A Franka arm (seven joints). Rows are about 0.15 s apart.
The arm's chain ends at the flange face. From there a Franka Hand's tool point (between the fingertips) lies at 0.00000 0.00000 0.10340 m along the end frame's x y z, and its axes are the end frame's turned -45 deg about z.
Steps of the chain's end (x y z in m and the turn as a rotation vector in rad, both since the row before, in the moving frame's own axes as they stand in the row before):
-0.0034, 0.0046, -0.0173, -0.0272, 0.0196, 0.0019
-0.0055, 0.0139, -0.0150, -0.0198, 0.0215, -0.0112
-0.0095, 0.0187, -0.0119, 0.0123, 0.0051, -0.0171
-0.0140, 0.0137, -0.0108, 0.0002, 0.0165, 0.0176
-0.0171, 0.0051, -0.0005, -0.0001, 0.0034, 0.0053
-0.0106, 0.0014, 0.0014, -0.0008, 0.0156, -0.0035
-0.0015, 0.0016, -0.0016, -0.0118, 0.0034, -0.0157
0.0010, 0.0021, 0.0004, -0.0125, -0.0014, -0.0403
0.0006, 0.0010, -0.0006, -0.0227, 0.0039, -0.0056
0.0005, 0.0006, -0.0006, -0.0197, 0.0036, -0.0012
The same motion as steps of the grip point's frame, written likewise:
-0.0062, 0.0043, -0.0174, -0.0331, -0.0054, 0.0019
-0.0136, 0.0090, -0.0150, -0.0292, 0.0012, -0.0112
-0.0187, 0.0060, -0.0119, 0.0051, 0.0123, -0.0171
-0.0184, 0.0010, -0.0108, -0.0115, 0.0118, 0.0176
-0.0155, -0.0082, -0.0005, -0.0025, 0.0023, 0.0053
-0.0074, -0.0053, 0.0014, -0.0116, 0.0105, -0.0035
-0.0028, 0.0012, -0.0016, -0.0107, -0.0059, -0.0157
-0.0018, 0.0030, 0.0004, -0.0078, -0.0098, -0.0403
-0.0017, 0.0031, -0.0006, -0.0188, -0.0133, -0.0056
-0.0012, 0.0025, -0.0006, -0.0165, -0.0114, -0.0012

